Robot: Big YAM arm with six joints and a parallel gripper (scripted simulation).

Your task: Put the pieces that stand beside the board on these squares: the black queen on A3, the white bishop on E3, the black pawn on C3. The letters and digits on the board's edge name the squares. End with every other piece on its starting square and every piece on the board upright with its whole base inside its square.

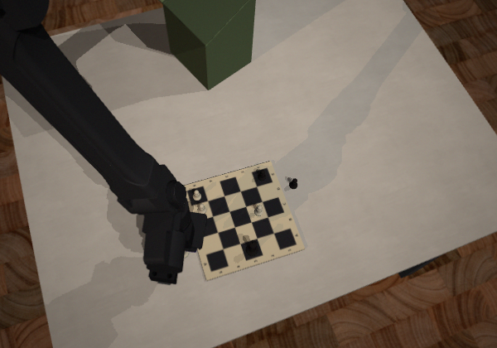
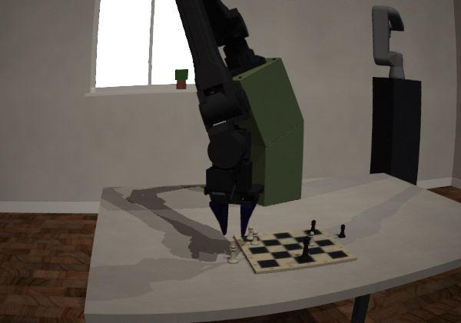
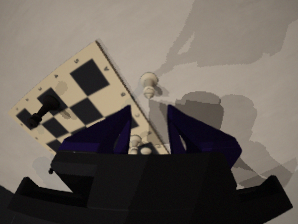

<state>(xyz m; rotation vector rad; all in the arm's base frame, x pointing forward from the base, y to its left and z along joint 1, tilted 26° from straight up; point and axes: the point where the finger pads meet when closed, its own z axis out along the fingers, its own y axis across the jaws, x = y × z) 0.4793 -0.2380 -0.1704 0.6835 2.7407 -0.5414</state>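
My hand is 40 mm above the white bishop and 10 mm short of it. From my hand the other things lie so: black queen (130 mm to the left, 50 mm ahead, 30 mm below); chessboard (140 mm to the left, 60 mm below, 20 mm behind).
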